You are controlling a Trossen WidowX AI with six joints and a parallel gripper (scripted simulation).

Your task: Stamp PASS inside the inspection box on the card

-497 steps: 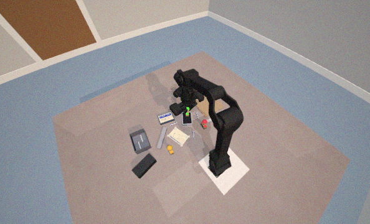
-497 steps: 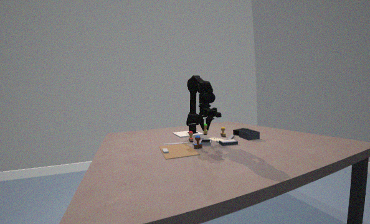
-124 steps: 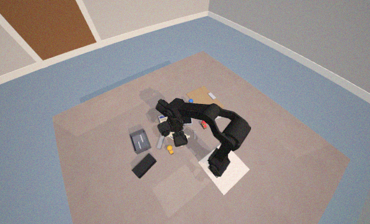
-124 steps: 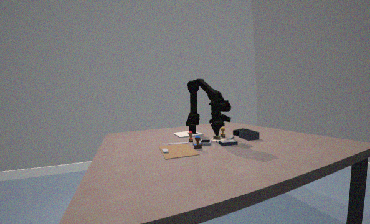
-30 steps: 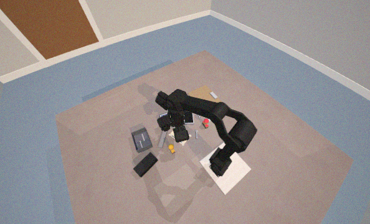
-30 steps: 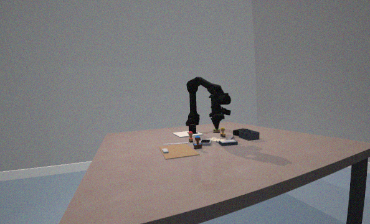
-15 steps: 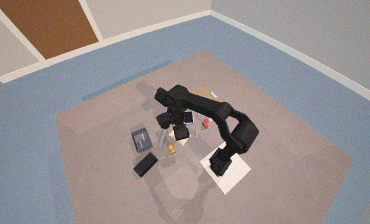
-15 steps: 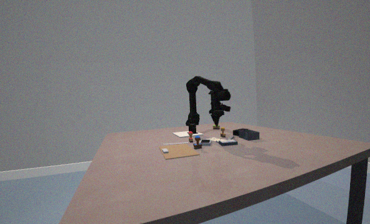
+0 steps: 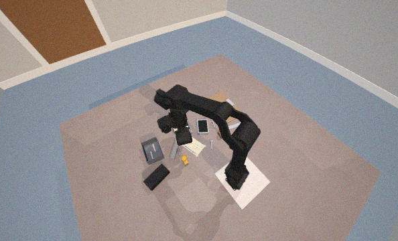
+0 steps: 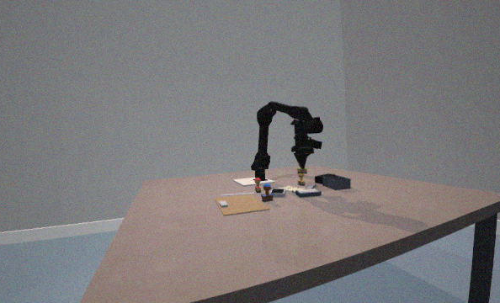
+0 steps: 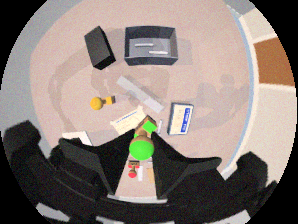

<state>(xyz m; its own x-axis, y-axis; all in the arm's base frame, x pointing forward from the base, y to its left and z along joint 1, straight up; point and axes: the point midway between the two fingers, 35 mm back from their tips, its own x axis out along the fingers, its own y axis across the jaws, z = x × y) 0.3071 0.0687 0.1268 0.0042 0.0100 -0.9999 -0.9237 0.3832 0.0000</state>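
The grey bar is 9 cm below my gripper tip and 5 cm to the left of it. From my gripper tip the other things lie so: cream card 10 cm below, 5 cm behind, 3 cm to the right; then blue-and-white box 9 cm below, 9 cm ahead, 4 cm to the right; then green-knobbed stamp right at my gripper tip.
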